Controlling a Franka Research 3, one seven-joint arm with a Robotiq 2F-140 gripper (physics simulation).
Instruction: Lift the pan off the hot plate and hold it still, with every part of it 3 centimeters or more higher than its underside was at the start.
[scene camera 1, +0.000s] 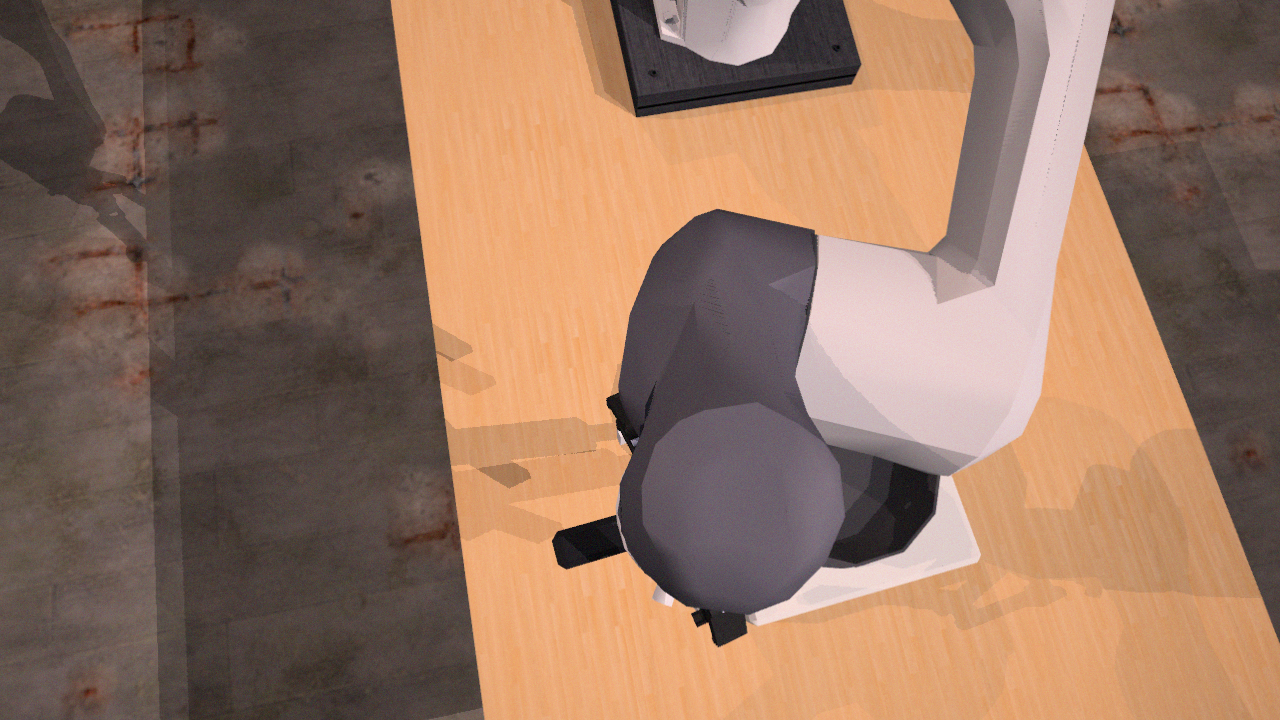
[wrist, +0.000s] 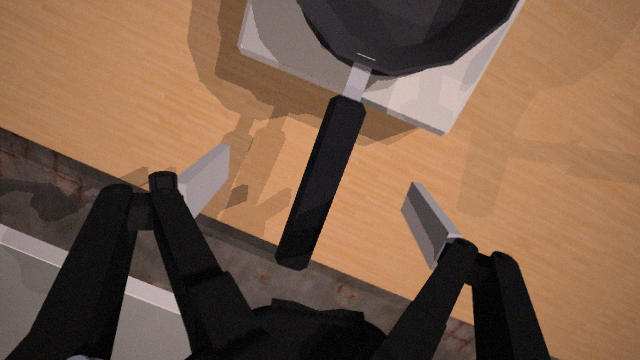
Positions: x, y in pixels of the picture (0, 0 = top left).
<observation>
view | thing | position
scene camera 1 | my gripper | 668, 513
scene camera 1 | white hot plate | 947, 542
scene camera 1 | dark round pan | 887, 505
</observation>
